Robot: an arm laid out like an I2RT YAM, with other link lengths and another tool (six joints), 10 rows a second.
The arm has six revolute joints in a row. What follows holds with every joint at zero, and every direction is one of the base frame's. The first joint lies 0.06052 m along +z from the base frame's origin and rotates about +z. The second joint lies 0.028 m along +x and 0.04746 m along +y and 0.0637 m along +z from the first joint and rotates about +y. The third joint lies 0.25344 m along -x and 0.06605 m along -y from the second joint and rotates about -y. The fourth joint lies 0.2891 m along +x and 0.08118 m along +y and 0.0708 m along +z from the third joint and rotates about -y. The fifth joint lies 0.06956 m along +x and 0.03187 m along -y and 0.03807 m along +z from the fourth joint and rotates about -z. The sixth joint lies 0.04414 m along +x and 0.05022 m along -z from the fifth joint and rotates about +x. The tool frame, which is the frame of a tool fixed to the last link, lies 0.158 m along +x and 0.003 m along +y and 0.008 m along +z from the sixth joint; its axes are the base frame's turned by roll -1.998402, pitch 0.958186 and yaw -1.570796 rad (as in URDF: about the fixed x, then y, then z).
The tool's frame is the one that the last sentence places.
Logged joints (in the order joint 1, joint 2, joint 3, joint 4, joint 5, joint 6), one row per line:
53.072 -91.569 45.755 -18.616 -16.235 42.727
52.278 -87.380 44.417 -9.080 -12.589 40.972
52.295 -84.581 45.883 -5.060 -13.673 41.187
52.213 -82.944 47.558 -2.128 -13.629 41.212
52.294 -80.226 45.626 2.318 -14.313 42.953
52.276 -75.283 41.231 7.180 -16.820 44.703
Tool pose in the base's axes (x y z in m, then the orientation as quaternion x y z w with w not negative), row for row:
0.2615 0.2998 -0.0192 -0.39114 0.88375 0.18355 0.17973
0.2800 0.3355 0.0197 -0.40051 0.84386 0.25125 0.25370
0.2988 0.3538 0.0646 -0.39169 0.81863 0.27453 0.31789
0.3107 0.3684 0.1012 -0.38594 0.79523 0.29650 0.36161
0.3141 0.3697 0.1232 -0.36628 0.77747 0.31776 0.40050
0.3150 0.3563 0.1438 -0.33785 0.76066 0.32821 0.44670
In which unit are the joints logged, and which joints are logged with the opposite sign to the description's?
The joints are logged in degrees. Opposite sign: joint 2, joint 5.
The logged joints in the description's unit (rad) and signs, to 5 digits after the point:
0.92628 1.59818 0.79858 -0.32491 0.28335 0.74573
0.91242 1.52507 0.77522 -0.15848 0.21972 0.71510
0.91272 1.47622 0.80081 -0.08831 0.23864 0.71885
0.91129 1.44765 0.83004 -0.03714 0.23787 0.71929
0.91270 1.40021 0.79632 0.04046 0.24981 0.74967
0.91239 1.31394 0.71962 0.12531 0.29356 0.78021

